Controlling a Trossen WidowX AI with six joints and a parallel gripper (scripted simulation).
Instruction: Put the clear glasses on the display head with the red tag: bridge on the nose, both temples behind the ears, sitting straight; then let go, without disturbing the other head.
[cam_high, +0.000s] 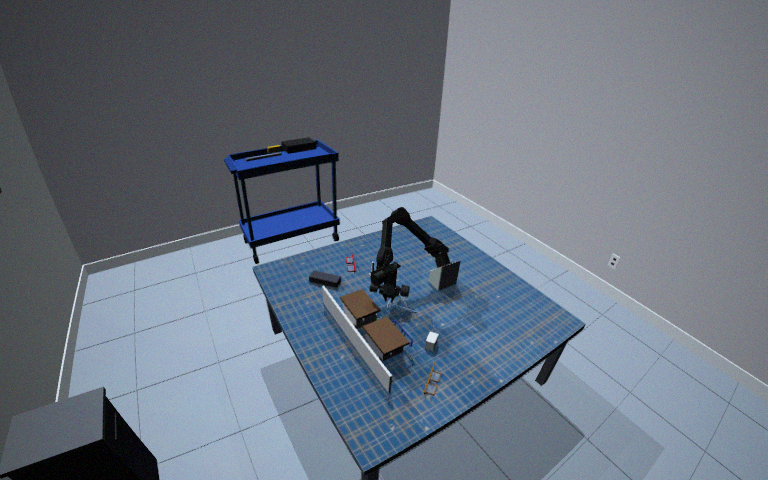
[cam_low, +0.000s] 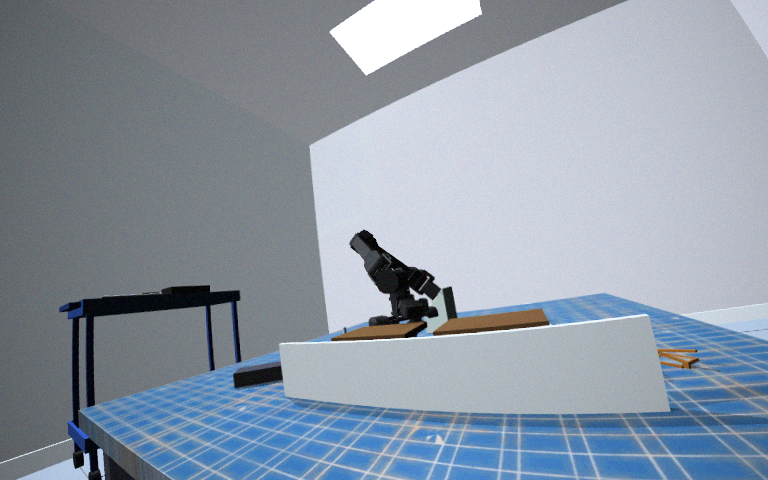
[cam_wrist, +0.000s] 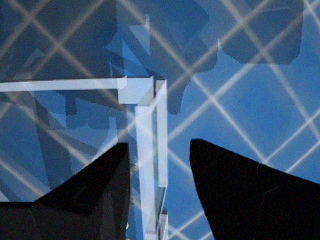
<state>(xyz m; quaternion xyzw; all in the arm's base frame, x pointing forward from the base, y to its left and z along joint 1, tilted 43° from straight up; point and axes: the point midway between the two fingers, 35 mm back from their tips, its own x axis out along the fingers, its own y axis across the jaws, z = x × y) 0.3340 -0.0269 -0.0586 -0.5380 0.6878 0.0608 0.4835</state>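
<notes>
Right now my gripper tip is 250 mm to the left of the small post and 30 mm past it. Round my gripper tip: black case 300 mm to the right, 230 mm ahead; long white panel 260 mm ahead, 160 mm to the left, 30 mm above; white cube 320 mm to the left, 50 mm behind, 10 mm above.
</notes>
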